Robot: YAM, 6 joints.
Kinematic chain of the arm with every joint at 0, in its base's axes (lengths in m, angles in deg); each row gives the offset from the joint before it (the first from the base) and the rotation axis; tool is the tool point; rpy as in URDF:
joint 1: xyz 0 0 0.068 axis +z
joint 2: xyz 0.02 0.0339 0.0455 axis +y
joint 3: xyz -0.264 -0.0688 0 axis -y
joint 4: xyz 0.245 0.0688 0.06 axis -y
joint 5: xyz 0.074 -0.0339 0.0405 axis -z
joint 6: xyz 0.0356 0 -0.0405 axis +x
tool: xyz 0 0 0 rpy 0 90 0
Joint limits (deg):
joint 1: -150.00..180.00
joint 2: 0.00..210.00
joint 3: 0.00..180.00
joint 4: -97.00..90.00
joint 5: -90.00..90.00
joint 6: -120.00..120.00
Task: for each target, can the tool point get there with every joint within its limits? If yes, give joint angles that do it. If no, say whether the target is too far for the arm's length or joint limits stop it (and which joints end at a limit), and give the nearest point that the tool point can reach.
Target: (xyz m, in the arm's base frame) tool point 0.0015 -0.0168 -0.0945
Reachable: yes | joints -112.00 172.29 21.03 13.40 -12.54 60.41
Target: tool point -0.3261 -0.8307 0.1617
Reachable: no: too far | nearest point -0.2357 -0.6003 0.1480 | short by 0.248 m
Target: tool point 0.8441 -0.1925 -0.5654
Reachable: no: too far | nearest point 0.5064 -0.1155 -0.2585 | short by 0.463 m
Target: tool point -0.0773 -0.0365 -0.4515
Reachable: no: joint limits stop it (at a limit: joint 1, joint 2) | nearest point -0.1056 -0.0588 -0.3570 | short by 0.101 m
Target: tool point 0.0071 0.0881 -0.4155
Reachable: no: joint limits stop it (at a limit: joint 2) | nearest point 0.0091 0.1128 -0.3540 | short by 0.066 m
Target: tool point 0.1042 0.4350 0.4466
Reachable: yes | joints -106.48 18.01 147.26 -31.17 41.29 27.25
